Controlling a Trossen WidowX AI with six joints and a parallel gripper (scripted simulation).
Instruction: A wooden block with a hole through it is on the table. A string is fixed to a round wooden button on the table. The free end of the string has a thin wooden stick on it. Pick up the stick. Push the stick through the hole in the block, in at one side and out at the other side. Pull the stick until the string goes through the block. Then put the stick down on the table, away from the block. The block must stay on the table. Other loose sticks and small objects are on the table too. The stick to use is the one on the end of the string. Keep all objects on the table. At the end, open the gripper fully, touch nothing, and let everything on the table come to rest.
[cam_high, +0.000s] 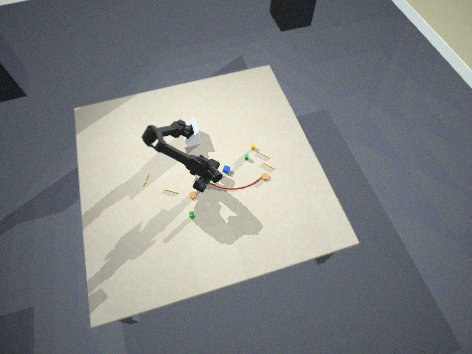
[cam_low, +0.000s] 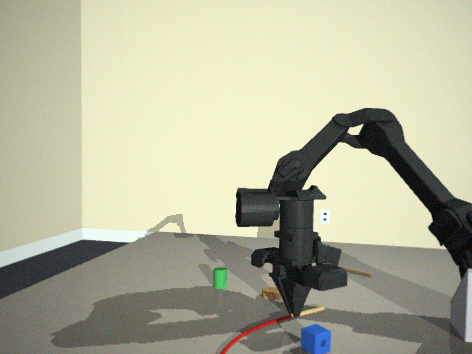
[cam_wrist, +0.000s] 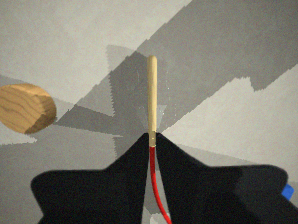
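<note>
Now: the wooden disc 9 cm to the right of my gripper tip and 5 cm ahead of it. The rest, counted from my gripper tip: thin wooden stick 1 cm to the right, 1 cm behind; green cylinder 25 cm to the left, 8 cm behind, 1 cm above; blue block 12 cm to the left, 4 cm behind, 1 cm above.
</note>
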